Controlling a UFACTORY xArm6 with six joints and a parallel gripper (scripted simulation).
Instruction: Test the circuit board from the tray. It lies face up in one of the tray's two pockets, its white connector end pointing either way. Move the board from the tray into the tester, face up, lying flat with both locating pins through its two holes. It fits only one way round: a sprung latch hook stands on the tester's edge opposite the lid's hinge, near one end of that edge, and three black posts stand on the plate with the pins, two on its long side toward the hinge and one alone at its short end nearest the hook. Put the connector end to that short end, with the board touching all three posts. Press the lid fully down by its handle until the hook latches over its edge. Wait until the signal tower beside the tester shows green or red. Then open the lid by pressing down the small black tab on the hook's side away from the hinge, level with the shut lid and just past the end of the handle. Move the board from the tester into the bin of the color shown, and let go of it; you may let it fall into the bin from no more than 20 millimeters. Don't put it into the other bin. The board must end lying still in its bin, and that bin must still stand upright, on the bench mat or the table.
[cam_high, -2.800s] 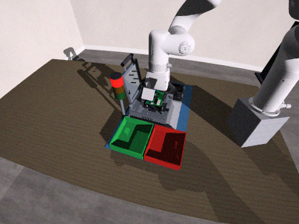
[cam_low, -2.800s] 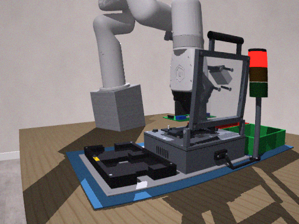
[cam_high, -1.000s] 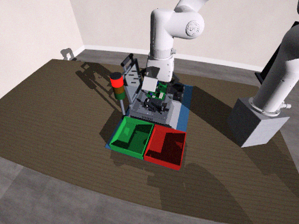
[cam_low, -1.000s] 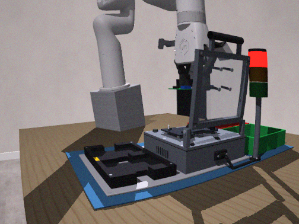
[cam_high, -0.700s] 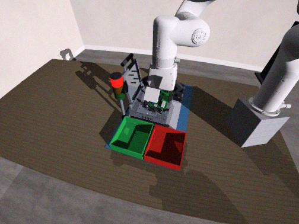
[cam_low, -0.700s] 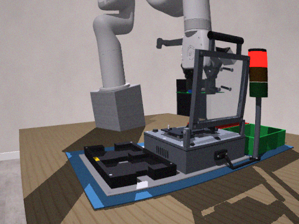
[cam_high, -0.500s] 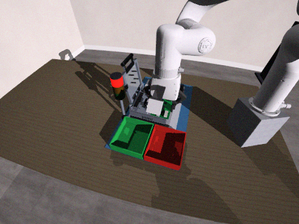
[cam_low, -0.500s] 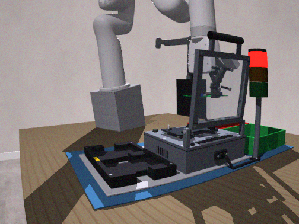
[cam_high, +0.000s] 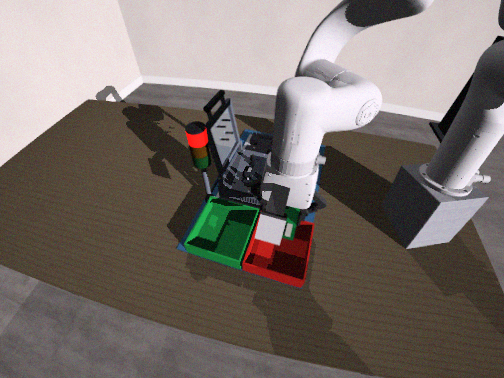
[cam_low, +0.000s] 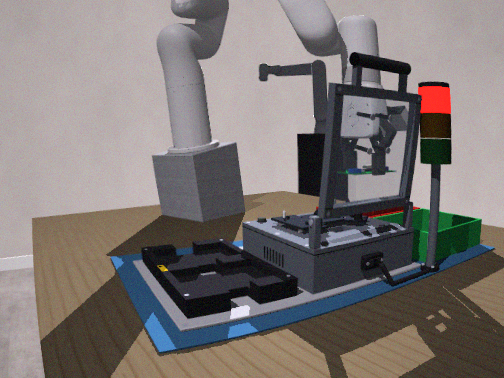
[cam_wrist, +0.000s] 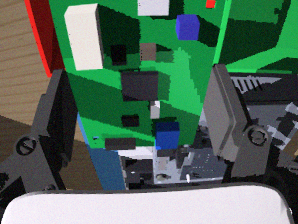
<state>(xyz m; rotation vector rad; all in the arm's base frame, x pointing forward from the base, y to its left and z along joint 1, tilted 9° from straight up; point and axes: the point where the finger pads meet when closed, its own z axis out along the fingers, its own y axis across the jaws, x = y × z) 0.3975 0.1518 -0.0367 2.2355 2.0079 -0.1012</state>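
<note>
Now: hand 11 cm above the red bin, 3 cm to the right of it and 1 cm past it. Also, from my hand: green bin 14 cm ahead, 11 cm below, 1 cm to the left; then plate 18 cm to the right, 8 cm ahead, 6 cm below; then green circuit board 1 cm below.
</note>
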